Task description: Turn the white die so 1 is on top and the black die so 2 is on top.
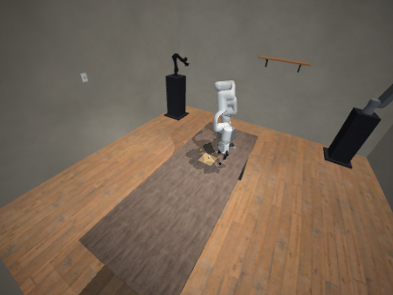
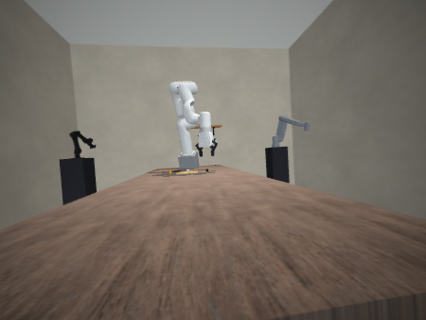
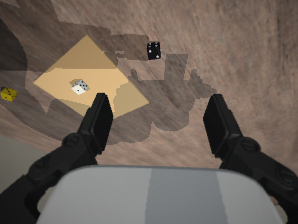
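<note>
Now: hand 1 cm past the black die and 11 cm above it. The rest, counted from my hand: tan mat 13 cm to the right, 11 cm below; then small yellow die 9 cm behind, 26 cm to the right, 11 cm below; then white die 3 cm behind, 13 cm to the right, 10 cm below.
</note>
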